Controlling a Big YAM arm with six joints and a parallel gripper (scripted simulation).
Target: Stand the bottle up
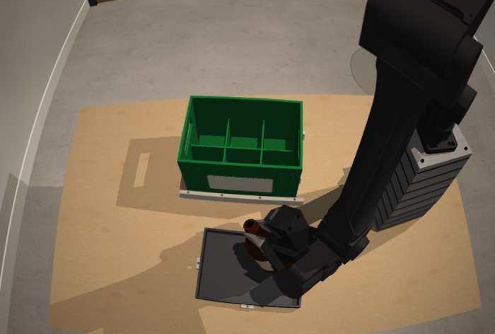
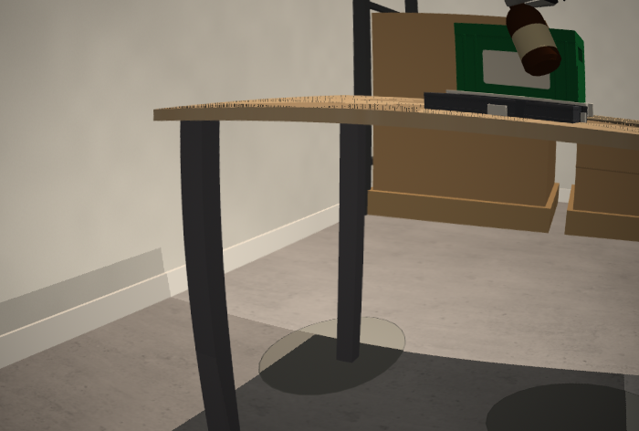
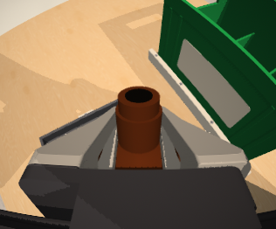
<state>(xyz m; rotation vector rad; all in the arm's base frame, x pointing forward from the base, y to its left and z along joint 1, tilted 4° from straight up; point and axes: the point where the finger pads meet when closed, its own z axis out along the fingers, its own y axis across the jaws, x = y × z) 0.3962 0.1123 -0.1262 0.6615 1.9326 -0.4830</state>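
Now: hand 5 cm above the brown bottle, 2 cm to the right of it and 2 cm past it. Round my hand: dark tray 19 cm below, 4 cm to the left, 1 cm ahead; then green crate 25 cm to the right, 11 cm below.
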